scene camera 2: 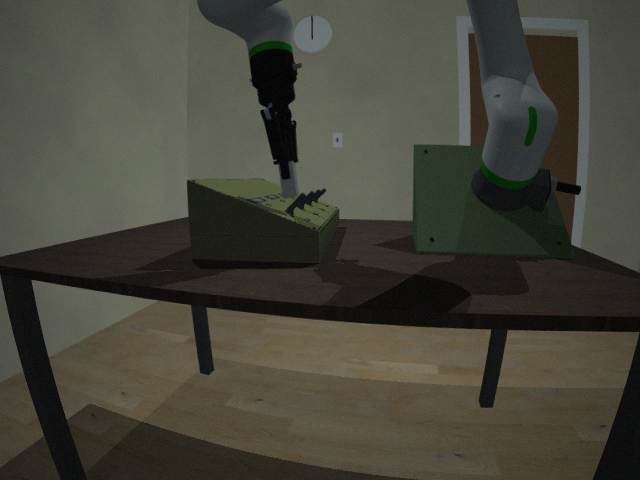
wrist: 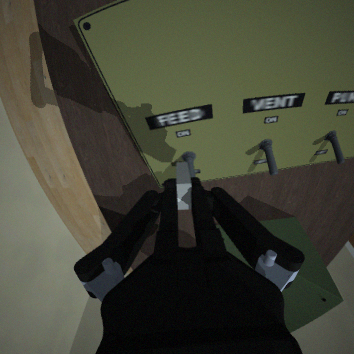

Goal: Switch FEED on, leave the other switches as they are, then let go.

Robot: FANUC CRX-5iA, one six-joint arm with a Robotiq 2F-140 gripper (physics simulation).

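Places are measured from the arm's base along level axes (x left, y down, z back), in millimetres.
Pixels of known places: gripper, fingertip midpoint: (scene camera 2: 291,197) (wrist: 181,171); arm's base at its link origin: (scene camera 2: 501,188).
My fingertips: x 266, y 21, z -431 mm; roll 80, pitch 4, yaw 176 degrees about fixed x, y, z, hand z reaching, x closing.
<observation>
For each thing: its top centre in the pictures, then the offset to it from my fingertips. Level surfaces: height alone.
- FEED lever at its top centre: (wrist: 190,178) (scene camera 2: 296,192) dx -13, dy -8, dz +6 mm
- VENT lever at its top centre: (wrist: 275,165) dx -130, dy -8, dz -22 mm
- third lever at its top centre: (wrist: 345,154) dx -246, dy -8, dz -51 mm
- dark table at its surface level: dy +120 mm
The yellow-green switch box (scene camera 2: 253,235) (wrist: 225,50) stands on the table with a sloping panel. In the wrist view, the FEED lever (wrist: 190,161) sits below its ON label and leans away from it, like the VENT lever (wrist: 270,157) and a third lever (wrist: 336,147) whose label is cut off. In the scene view, dark levers (scene camera 2: 296,205) lean towards the low edge. My gripper (scene camera 2: 290,194) (wrist: 181,171) is shut and empty. Its tips are low over the panel, close beside the FEED lever and partly covering it; contact cannot be told.
A dark table (scene camera 2: 232,294) (wrist: 65,105) carries the box. A green slanted housing (scene camera 2: 444,206) (wrist: 300,255) stands to the right in the scene view, with a grey-white arm section (scene camera 2: 516,129) in front of it. A door (scene camera 2: 560,103) and a clock (scene camera 2: 313,41) are behind.
</observation>
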